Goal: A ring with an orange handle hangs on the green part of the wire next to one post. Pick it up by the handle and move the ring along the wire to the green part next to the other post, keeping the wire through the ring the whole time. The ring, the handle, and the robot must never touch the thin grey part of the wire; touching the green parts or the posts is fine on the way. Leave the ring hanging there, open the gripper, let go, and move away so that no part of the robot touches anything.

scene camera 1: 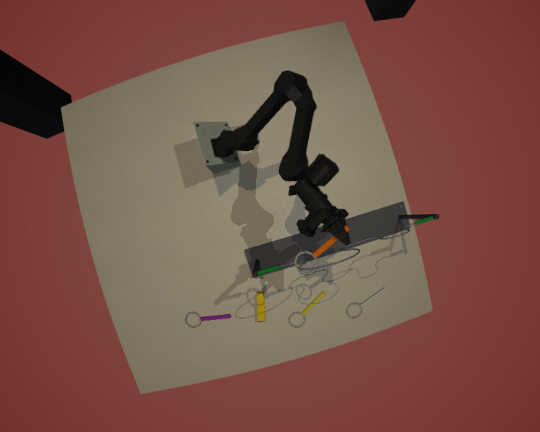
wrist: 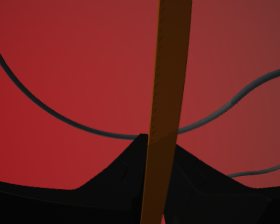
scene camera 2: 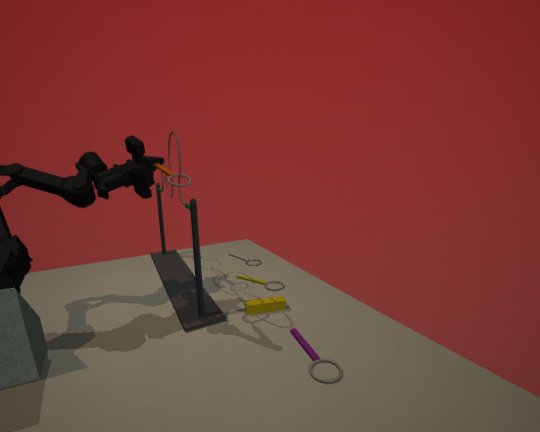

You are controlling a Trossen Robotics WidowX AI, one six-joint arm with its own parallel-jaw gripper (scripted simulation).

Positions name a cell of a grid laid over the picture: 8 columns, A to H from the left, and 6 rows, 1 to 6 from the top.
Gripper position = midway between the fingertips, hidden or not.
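Observation:
My gripper (scene camera 1: F4), (wrist: E4), (scene camera 2: C3): visible in scene camera 1, the wrist view, scene camera 2.

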